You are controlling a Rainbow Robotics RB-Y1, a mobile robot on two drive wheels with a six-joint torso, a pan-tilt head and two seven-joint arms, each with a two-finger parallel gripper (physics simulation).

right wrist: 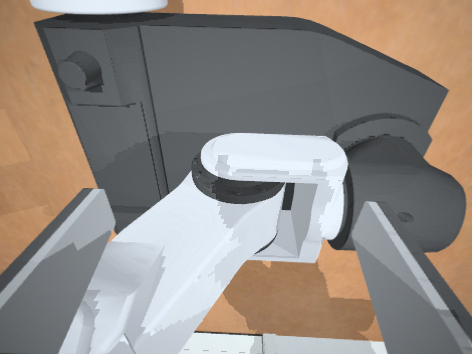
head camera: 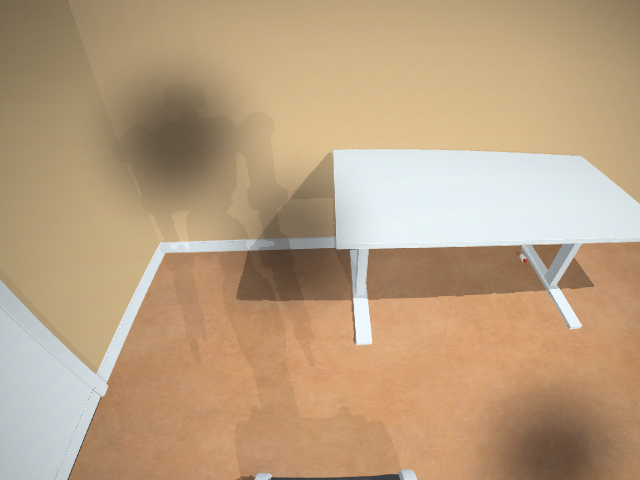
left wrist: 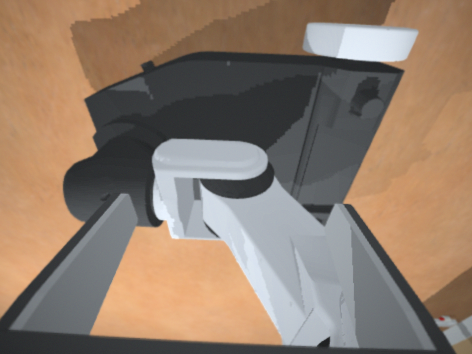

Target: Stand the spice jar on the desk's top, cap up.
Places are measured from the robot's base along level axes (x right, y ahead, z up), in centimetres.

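Pixels of known places: left gripper, between the fingertips: (left wrist: 231, 211); right gripper, between the fingertips: (right wrist: 233, 211).
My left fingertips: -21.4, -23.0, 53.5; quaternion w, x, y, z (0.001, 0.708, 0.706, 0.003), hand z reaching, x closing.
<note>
Behind a point stands the place of what it marks, as x, y, z.
The spice jar (head camera: 523, 257) @[132.8, 127.8, 3.4], small and white with a red end, lies on its side on the floor under the desk, just left of the desk's right leg. A small white and red thing at the lower right edge of the left wrist view (left wrist: 444, 321) @[134.0, 127.1, 3.4] looks like the same jar. The desk (head camera: 465, 198) @[59.7, 97.2, 72.1] has a white top and stands against the wall. My left gripper (left wrist: 231, 211) @[-21.4, -23.0, 53.5] is open and empty, beside my own base and far from the jar. My right gripper (right wrist: 233, 211) @[22.1, -23.0, 53.5] is also open and empty, beside my base.
The desk's left leg (head camera: 361, 320) and right leg (head camera: 564, 307) have feet reaching forward on the floor. A white baseboard (head camera: 217, 246) @[-75.7, 148.4, 4.7] runs along the wall behind. A white door-like panel (head camera: 36, 392) @[-117.3, 24.0, 39.4] stands at the left. My dark base (left wrist: 225, 100) @[-15.4, -25.7, 16.9] (right wrist: 240, 75) @[16.0, -22.4, 16.9] shows below both wrists.
</note>
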